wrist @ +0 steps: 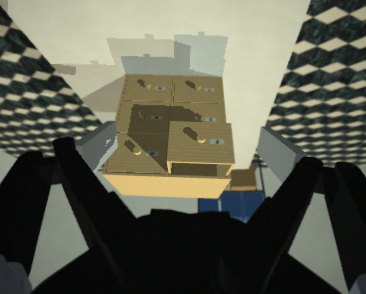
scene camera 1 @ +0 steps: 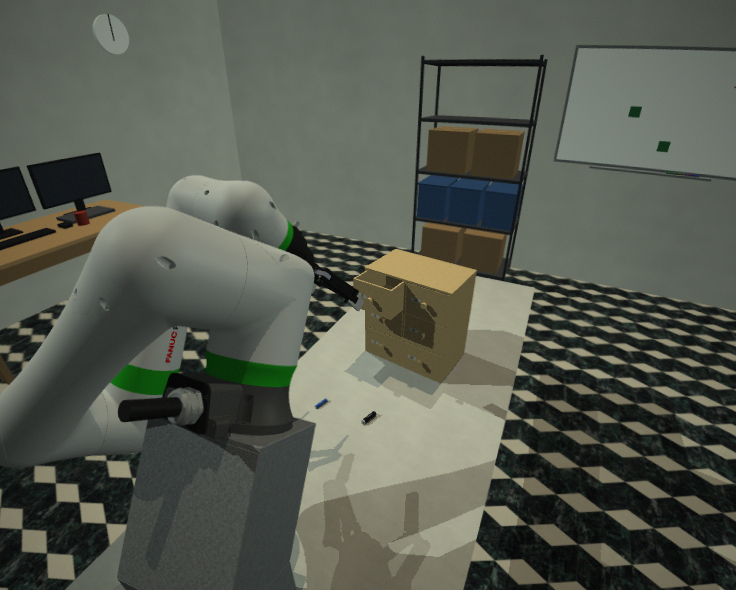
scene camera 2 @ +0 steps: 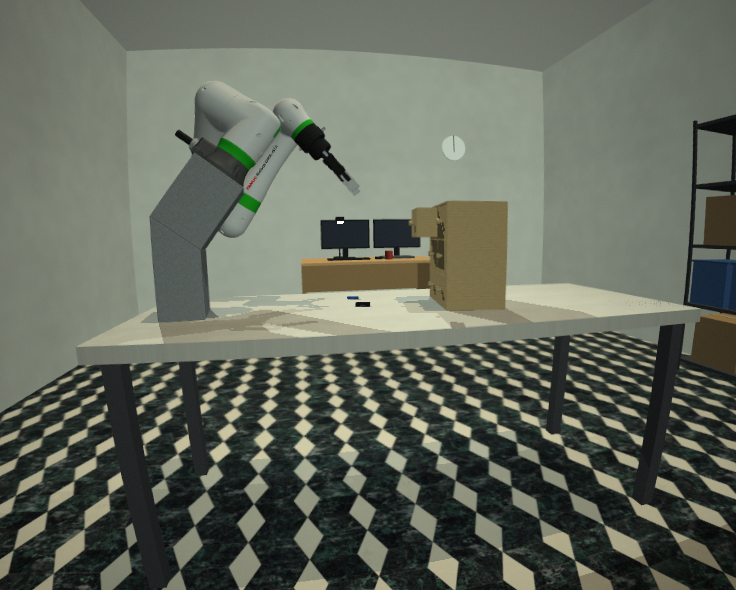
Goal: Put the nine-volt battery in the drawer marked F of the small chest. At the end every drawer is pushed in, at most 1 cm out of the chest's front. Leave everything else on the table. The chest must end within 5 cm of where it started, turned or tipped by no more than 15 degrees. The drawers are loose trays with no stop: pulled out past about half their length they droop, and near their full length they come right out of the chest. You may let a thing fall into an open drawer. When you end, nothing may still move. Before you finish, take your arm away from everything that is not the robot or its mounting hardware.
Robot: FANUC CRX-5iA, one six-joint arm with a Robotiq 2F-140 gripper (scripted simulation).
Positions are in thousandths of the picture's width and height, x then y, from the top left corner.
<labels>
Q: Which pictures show my gripper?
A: The wrist view, scene camera 1 and scene camera 2: all of them.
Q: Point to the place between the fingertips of my gripper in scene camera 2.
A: At 484, 325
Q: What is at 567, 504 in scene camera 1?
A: A drawer.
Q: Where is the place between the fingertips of my gripper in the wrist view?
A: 512, 468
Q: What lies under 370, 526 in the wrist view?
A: A drawer.
</labels>
